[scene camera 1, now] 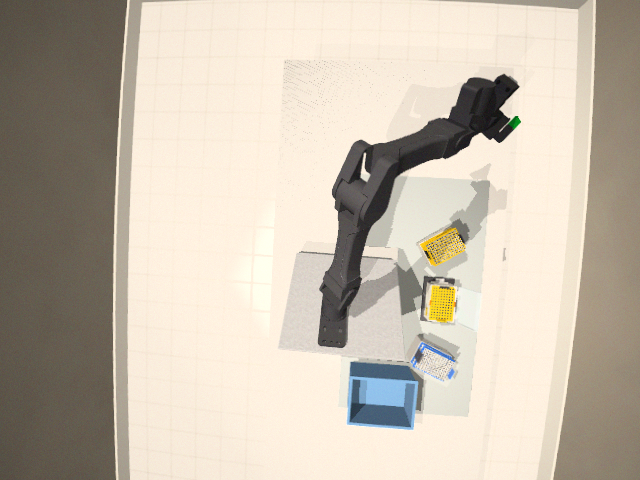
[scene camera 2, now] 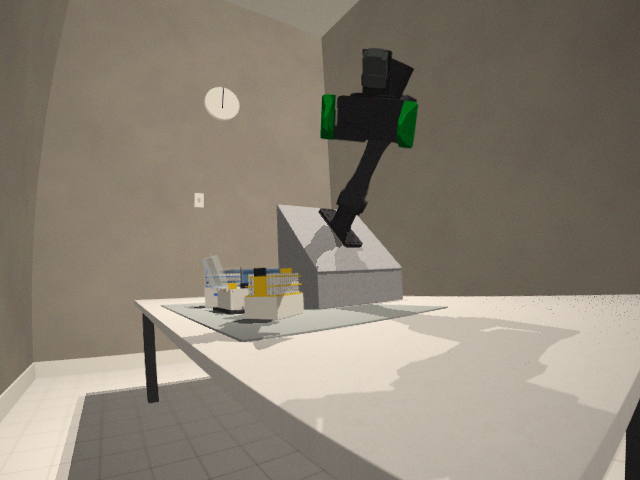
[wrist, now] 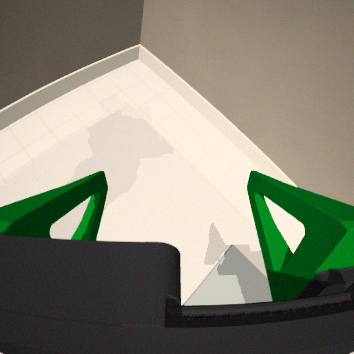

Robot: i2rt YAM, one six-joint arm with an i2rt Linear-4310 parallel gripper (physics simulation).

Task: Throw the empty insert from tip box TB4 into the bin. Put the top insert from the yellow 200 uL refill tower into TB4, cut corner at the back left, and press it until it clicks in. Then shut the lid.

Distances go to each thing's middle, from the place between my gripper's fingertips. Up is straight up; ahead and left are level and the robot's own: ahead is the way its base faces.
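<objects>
Counting from my hand, I find the clear lid [scene camera 1: 468, 309] 16 cm below it, 57 cm to the right of it and 3 cm ahead of it. The yellow insert [scene camera 1: 442, 298] is 21 cm below my hand, 4 cm behind it and 57 cm to the right of it. As for the blue bin [scene camera 1: 379, 395], that is a good way below my hand, a good way behind it and far to the right of it.
</objects>
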